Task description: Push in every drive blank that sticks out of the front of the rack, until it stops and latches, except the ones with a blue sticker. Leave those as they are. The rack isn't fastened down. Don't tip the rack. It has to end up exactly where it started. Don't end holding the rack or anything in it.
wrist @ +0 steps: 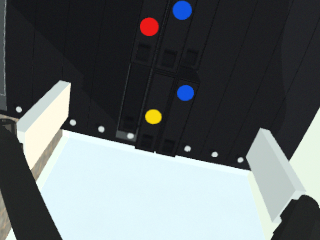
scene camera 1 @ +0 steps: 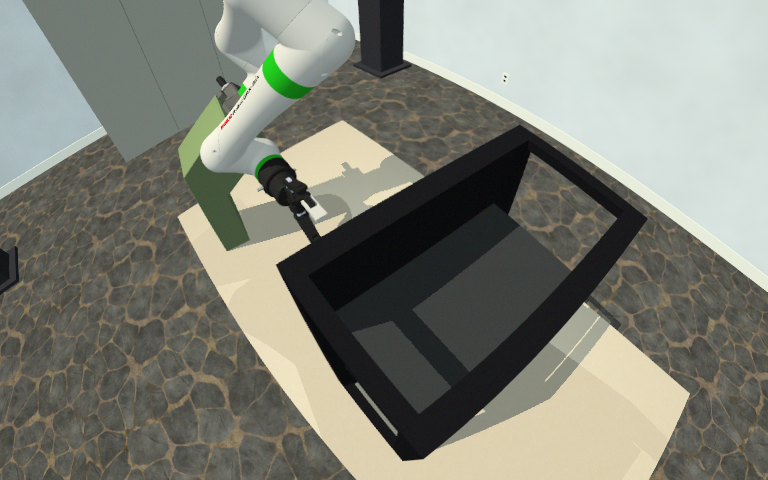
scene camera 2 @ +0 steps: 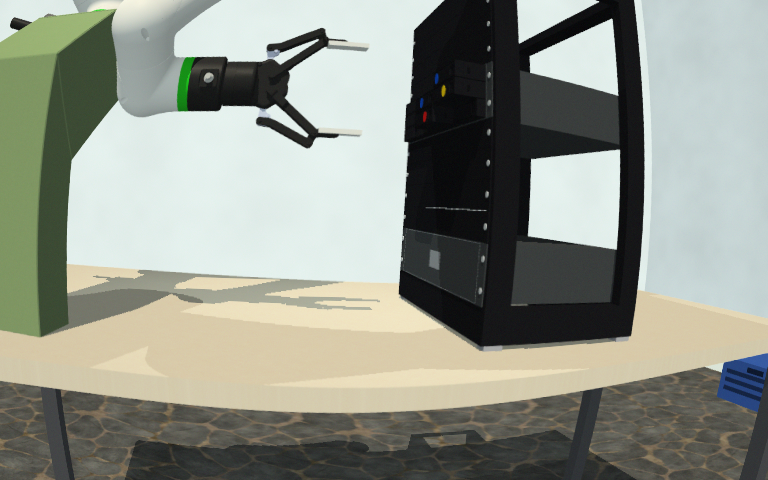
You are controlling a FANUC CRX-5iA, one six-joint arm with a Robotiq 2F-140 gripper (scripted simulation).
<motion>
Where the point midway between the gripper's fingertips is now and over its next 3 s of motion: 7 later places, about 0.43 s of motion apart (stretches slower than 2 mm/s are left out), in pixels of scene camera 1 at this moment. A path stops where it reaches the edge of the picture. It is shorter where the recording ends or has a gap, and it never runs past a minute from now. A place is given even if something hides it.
The gripper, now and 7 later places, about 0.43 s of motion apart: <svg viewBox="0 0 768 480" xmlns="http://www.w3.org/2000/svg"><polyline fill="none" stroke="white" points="327,239 335,241 360,246 367,248 363,250 341,257 325,263 325,266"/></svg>
</motion>
